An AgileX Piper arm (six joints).
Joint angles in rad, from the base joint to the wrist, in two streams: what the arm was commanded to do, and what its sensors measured. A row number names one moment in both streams.
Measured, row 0:
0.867, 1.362, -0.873, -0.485, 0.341, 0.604
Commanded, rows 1 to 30:
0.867, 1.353, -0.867, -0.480, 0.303, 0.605
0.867, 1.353, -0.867, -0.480, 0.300, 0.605
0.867, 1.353, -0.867, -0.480, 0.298, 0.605
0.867, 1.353, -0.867, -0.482, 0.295, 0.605
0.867, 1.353, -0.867, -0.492, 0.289, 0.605
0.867, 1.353, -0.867, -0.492, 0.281, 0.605
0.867, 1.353, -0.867, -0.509, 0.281, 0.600
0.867, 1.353, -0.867, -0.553, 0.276, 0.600
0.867, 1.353, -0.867, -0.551, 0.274, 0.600
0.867, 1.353, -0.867, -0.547, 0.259, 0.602
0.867, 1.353, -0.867, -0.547, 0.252, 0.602
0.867, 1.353, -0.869, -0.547, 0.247, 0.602
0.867, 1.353, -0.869, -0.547, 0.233, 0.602
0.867, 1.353, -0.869, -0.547, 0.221, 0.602
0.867, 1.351, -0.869, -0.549, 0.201, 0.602
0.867, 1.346, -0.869, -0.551, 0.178, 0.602
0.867, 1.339, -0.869, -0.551, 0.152, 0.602
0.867, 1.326, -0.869, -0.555, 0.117, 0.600
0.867, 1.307, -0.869, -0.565, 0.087, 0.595
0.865, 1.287, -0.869, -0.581, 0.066, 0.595
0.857, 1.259, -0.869, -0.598, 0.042, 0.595
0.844, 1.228, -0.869, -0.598, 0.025, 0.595
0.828, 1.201, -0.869, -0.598, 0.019, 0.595
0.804, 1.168, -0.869, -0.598, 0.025, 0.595
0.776, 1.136, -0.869, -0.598, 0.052, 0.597
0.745, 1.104, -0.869, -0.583, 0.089, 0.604
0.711, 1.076, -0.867, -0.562, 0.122, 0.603
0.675, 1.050, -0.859, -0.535, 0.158, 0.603
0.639, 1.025, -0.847, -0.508, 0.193, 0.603
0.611, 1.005, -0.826, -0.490, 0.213, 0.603
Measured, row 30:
0.725, 1.089, -0.869, -0.558, 0.097, 0.601
